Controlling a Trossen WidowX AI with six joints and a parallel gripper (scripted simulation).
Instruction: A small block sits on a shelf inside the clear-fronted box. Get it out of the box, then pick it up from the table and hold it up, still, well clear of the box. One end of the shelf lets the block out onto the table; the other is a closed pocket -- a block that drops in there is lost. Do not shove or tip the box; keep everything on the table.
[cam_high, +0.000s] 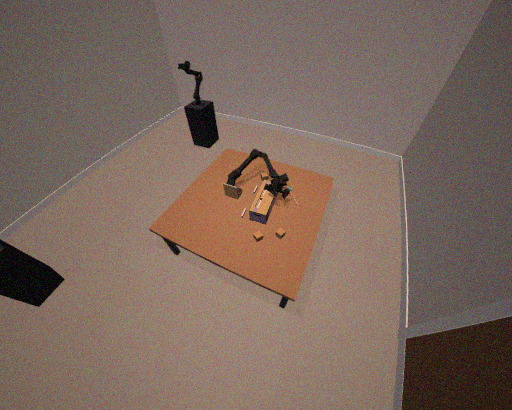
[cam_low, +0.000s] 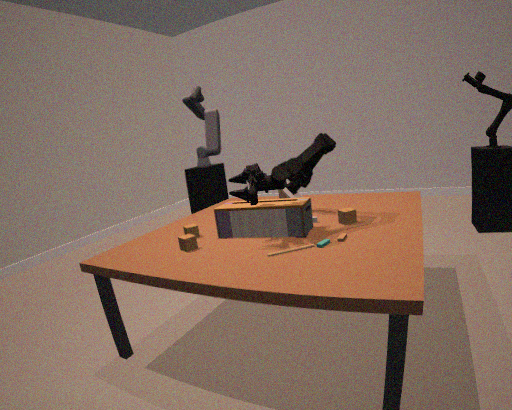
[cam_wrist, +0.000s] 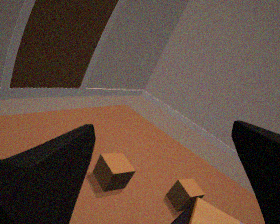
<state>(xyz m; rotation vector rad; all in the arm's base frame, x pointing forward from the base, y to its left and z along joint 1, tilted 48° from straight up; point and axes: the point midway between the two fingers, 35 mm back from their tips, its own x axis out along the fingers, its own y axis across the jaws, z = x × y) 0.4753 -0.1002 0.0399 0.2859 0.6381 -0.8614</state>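
My gripper tip is 180 mm past the tan block, 70 mm to the right of it and 140 mm above it. From my gripper tip the other things lie so: small block 70 mm behind, 400 mm to the left, 220 mm below; then box 190 mm behind, 60 mm to the left, 170 mm below.
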